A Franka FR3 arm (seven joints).
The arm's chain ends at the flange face. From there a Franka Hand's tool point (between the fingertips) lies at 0.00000 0.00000 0.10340 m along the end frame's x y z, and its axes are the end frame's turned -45 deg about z.
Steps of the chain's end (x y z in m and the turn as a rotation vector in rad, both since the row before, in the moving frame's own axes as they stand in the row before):
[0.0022, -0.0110, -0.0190, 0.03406, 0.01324, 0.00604]
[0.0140, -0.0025, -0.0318, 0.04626, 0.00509, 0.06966]
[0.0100, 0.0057, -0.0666, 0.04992, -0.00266, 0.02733]
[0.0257, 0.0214, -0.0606, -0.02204, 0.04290, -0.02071]
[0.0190, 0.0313, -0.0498, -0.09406, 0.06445, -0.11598]
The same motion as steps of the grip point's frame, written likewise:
[0.0128, -0.0077, -0.0191, 0.01472, 0.03345, 0.00604]
[0.0155, 0.0053, -0.0319, 0.02911, 0.03631, 0.06966]
[0.0065, 0.0073, -0.0667, 0.03718, 0.03342, 0.02733]
[0.0046, 0.0380, -0.0607, -0.04592, 0.01475, -0.02071]
[-0.0102, 0.0472, -0.0505, -0.11208, -0.02094, -0.11598]

